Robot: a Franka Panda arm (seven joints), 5 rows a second.
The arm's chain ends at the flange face. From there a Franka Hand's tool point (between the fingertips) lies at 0.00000 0.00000 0.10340 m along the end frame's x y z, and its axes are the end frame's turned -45 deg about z.
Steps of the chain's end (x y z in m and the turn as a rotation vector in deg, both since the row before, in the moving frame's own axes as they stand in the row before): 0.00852 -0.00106 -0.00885 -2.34 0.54 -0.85; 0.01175 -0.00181 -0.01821 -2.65 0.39 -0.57; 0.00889 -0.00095 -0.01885 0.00 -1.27 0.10; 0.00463 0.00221 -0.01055 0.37 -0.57 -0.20; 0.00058 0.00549 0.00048 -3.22 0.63 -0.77
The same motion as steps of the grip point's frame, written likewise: 0.00451 0.00897 -0.00894 -2.04 -1.27 -0.85; 0.00672 0.01092 -0.01832 -2.15 -1.60 -0.57; 0.00534 0.00399 -0.01888 0.90 -0.90 0.10; 0.00145 0.00364 -0.01056 0.66 -0.14 -0.20; -0.00674 0.00922 0.00031 -2.72 -1.83 -0.77
